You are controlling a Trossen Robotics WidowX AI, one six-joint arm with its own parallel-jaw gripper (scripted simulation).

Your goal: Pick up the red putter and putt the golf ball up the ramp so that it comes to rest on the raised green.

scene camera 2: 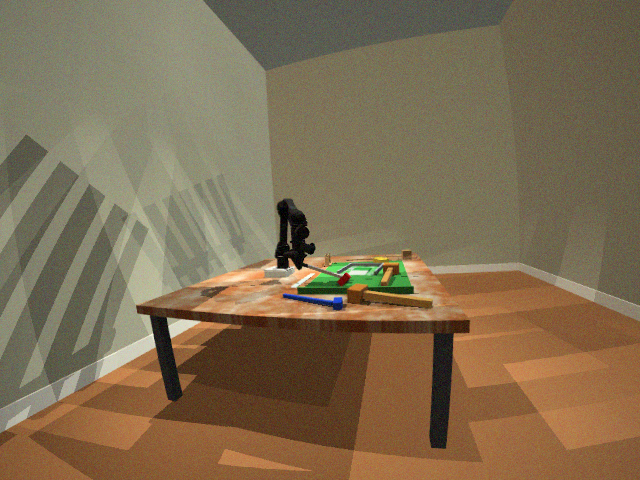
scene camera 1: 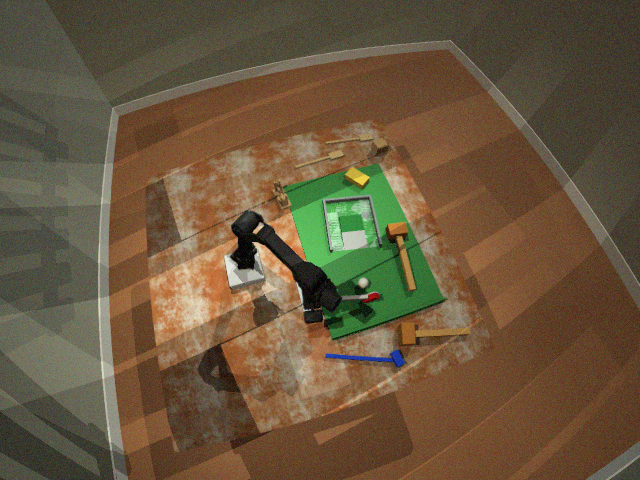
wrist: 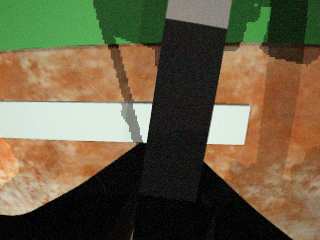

same spot on green mat: [scene camera 1: 380, 265] = [scene camera 2: 367, 279]
